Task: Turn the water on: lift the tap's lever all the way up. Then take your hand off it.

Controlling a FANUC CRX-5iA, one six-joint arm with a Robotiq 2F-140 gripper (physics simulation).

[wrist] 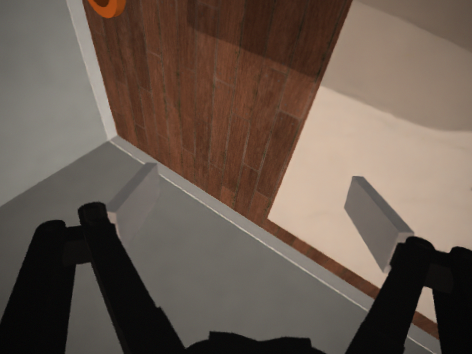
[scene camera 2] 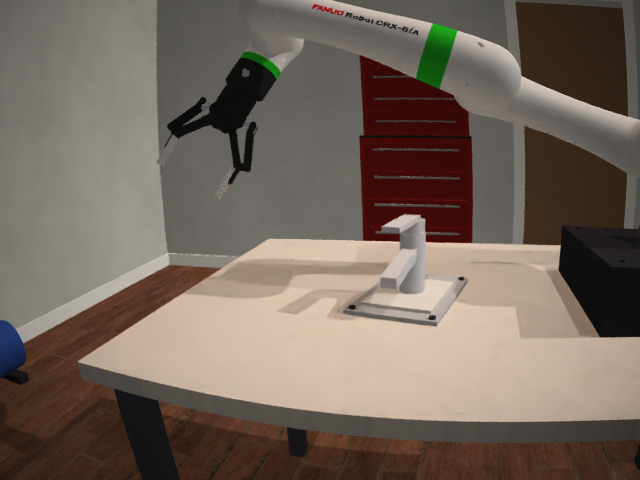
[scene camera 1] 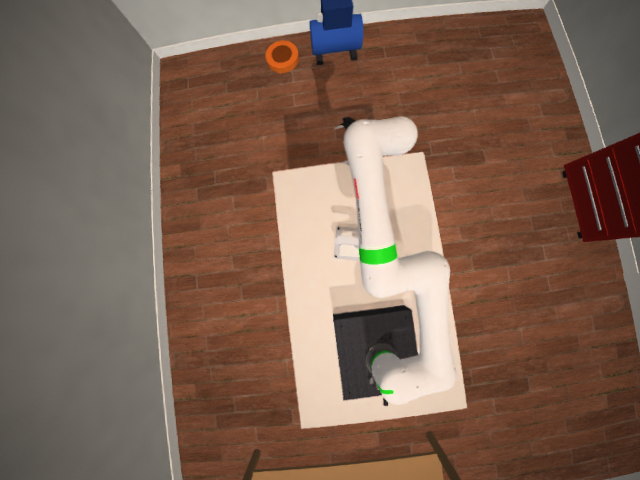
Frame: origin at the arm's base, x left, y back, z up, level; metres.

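Where they show: gripper, fingertip midpoint: [wrist: 253, 186] [scene camera 2: 187, 180] [scene camera 1: 340, 145]; arm's base at its link origin: [scene camera 1: 381, 359].
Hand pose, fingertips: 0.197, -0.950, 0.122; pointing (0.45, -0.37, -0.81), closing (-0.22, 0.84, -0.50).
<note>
Each offset is from my fingertips to the top centre of the thing, as dx, dy, dz. "spot": to the spot under its first point. Level surfaces: height alone.
The grey tap @[spot: -0.080, +0.428, -0.160] [scene camera 2: 414, 264] stands upright on a square base plate @[-0.102, +0.420, -0.218] [scene camera 2: 392, 316] [scene camera 1: 336, 249] on the table. Its lever @[-0.046, +0.415, -0.074] [scene camera 2: 401, 223] is a flat bar on top of the column, lying about level, above the thicker spout @[-0.032, +0.414, -0.131] [scene camera 2: 398, 270]. In scene camera 1 the arm hides the column and most of the lever. My gripper [scene camera 2: 190, 179] [wrist: 253, 186] is open and empty. In scene camera 2 it hangs in the air to the left of the tap and above the lever's height, apart from it, fingers pointing down and left. The tap does not show in the wrist view.
The pale table @[dz -0.230] [scene camera 1: 310, 289] [scene camera 2: 258, 361] [wrist: 400, 165] carries the black robot base block [scene camera 1: 356, 356] [scene camera 2: 594, 284] behind the tap. The white forearm [scene camera 1: 373, 206] [scene camera 2: 361, 23] passes above the tap. A red drawer cabinet [scene camera 1: 602, 193] [scene camera 2: 416, 165], an orange ring-shaped bin [scene camera 1: 281, 64] and a blue tank [scene camera 1: 337, 38] stand off the table.
</note>
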